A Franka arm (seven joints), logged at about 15 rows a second.
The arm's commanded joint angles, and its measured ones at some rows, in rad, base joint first. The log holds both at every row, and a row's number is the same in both.
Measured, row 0: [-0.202, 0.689, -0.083, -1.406, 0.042, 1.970, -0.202]
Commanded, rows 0 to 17: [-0.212, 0.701, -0.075, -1.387, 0.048, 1.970, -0.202]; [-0.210, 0.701, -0.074, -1.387, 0.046, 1.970, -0.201]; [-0.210, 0.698, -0.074, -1.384, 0.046, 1.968, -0.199]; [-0.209, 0.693, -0.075, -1.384, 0.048, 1.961, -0.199]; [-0.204, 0.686, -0.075, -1.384, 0.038, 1.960, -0.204]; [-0.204, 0.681, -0.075, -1.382, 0.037, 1.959, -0.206]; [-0.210, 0.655, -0.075, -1.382, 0.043, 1.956, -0.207]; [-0.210, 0.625, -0.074, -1.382, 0.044, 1.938, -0.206]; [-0.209, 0.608, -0.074, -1.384, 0.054, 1.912, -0.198]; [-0.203, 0.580, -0.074, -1.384, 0.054, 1.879, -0.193]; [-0.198, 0.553, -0.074, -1.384, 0.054, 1.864, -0.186]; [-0.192, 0.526, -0.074, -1.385, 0.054, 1.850, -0.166]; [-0.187, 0.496, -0.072, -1.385, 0.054, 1.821, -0.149]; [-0.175, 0.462, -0.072, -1.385, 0.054, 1.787, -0.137]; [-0.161, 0.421, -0.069, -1.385, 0.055, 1.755, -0.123]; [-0.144, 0.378, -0.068, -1.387, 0.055, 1.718, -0.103]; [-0.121, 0.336, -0.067, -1.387, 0.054, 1.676, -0.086]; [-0.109, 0.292, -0.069, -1.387, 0.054, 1.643, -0.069]
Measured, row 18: [-0.139, 0.400, -0.071, -1.343, 0.052, 1.693, -0.116]
